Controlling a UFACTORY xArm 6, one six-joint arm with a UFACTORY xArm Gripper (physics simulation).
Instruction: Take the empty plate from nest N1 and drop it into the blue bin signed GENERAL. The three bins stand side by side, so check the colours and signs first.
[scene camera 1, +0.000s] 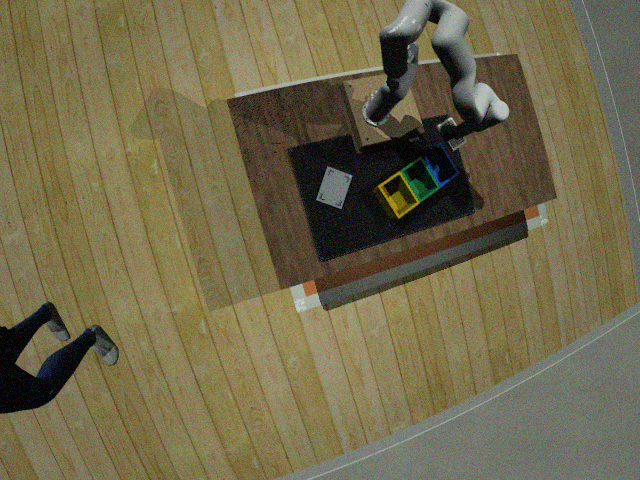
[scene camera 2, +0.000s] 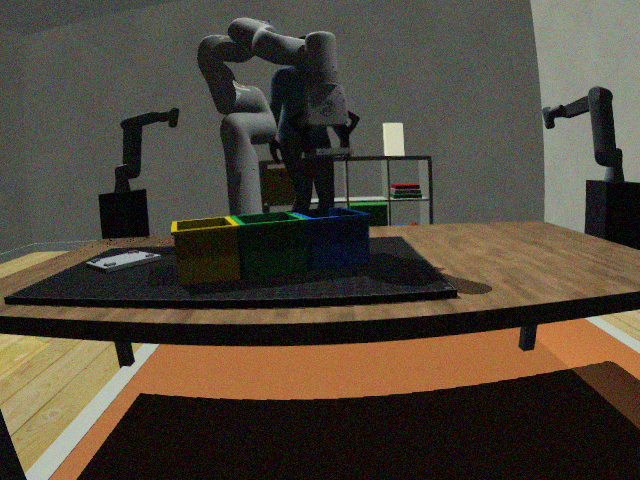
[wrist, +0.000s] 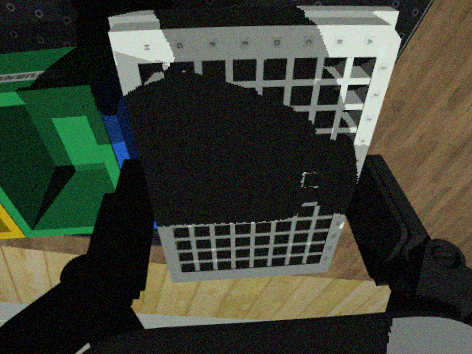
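Seen in the pictures: gripper, fingertip midpoint: (scene camera 1: 451, 134) (wrist: 253, 182); arm's base, origin of the base link: (scene camera 1: 375, 113).
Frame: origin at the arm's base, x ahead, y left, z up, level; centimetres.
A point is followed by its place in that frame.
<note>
My gripper (scene camera 1: 451, 134) {y 25.6, x 16.7, z 17.8 cm} (scene camera 2: 329, 149) {y 25.6, x 16.7, z 17.8 cm} (wrist: 253, 182) {y 25.6, x 16.7, z 17.8 cm} is shut on the white gridded plate (scene camera 1: 456, 144) {y 26.8, x 21.4, z 18.3 cm} (scene camera 2: 336, 151) {y 28.7, x 22.3, z 17.7 cm} (wrist: 250, 42) {y 22.8, x 11.6, z 18.2 cm}, held roughly level by its two sides. The plate is in the air, high above the blue bin's rim in the second scene view. The blue bin (scene camera 1: 447, 166) {y 32.7, x 27.5, z 1.2 cm} (scene camera 2: 338, 242) {y 29.7, x 34.6, z 0.0 cm} (wrist: 118, 145) {y 20.1, x 27.3, z 5.0 cm} stands at the right end of the row. In the wrist view it is mostly hidden behind the plate, to the left. Its sign does not show. A white nest (scene camera 1: 334, 187) {y -22.9, x 31.8, z -3.8 cm} (scene camera 2: 124, 260) {y -21.1, x 33.7, z -3.8 cm} lies at the left with no plate on it.
The green bin (scene camera 1: 422, 181) {y 20.9, x 33.0, z -3.8 cm} (scene camera 2: 273, 248) {y 18.4, x 40.4, z 0.1 cm} (wrist: 80, 140) {y 15.6, x 35.9, z -4.4 cm} touches the blue one, with the yellow bin (scene camera 1: 400, 202) {y 8.2, x 41.8, z -4.5 cm} (scene camera 2: 207, 255) {y 7.3, x 46.0, z 0.0 cm} (wrist: 6, 225) {y 11.2, x 42.1, z 5.0 cm} beyond it. They stand on a black mat (scene camera 1: 330, 242) {y -27.8, x 55.9, z -5.0 cm} (scene camera 2: 129, 289) {y -6.9, x 53.0, z -5.0 cm} on the wooden table (scene camera 1: 516, 155) {y 84.9, x 22.5, z -6.3 cm}. A person (scene camera 1: 62, 366) (scene camera 2: 289, 103) stands away from the table.
</note>
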